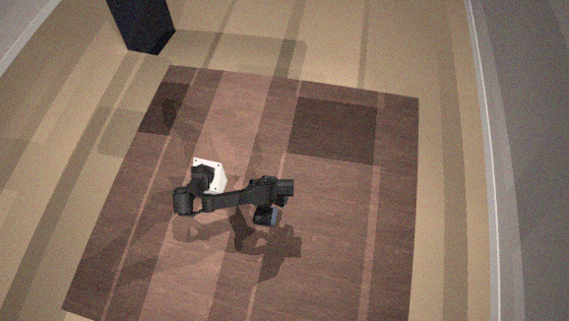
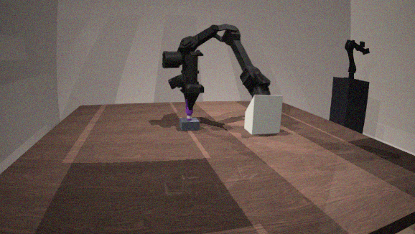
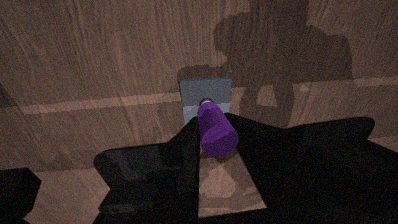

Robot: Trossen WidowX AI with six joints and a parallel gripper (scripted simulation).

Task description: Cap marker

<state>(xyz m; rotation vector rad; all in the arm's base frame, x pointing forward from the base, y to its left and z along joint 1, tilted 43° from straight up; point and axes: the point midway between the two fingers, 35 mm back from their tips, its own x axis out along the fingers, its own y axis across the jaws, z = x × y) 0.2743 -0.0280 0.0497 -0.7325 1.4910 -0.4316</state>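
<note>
The purple marker cap is 10 mm above my gripper tip. Round my gripper tip: grey holder block (60 mm below).
</note>
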